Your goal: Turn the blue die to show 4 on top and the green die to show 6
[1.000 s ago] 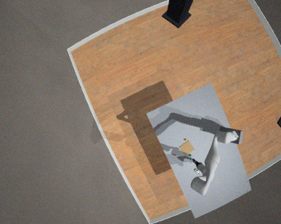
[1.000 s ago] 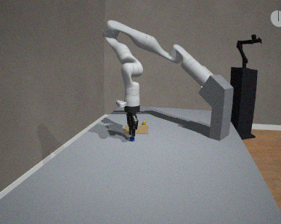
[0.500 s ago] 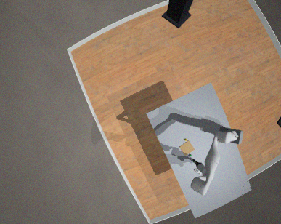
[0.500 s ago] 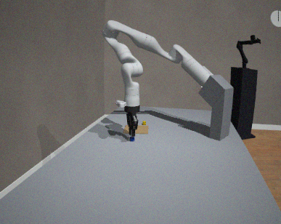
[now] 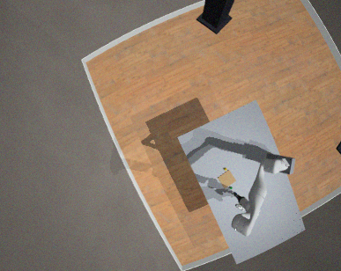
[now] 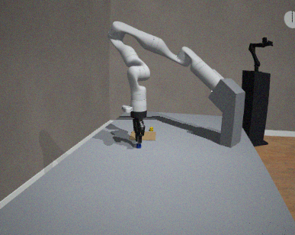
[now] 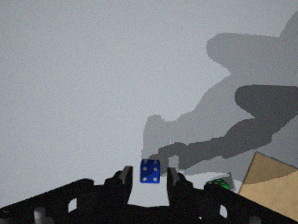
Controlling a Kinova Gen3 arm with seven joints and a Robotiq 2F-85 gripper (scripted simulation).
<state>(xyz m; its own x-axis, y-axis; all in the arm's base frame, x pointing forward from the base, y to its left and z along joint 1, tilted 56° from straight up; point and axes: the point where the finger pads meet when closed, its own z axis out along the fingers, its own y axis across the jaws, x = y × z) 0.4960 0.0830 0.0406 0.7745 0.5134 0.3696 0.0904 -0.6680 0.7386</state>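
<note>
The blue die is 4 cm below my hand. Also, from my hand: green die (8 cm to the right, 4 cm below, 1 cm behind); tan mat (17 cm to the right, 5 cm behind, 4 cm below); yellow die (26 cm to the right, 12 cm behind, 4 cm below).
</note>
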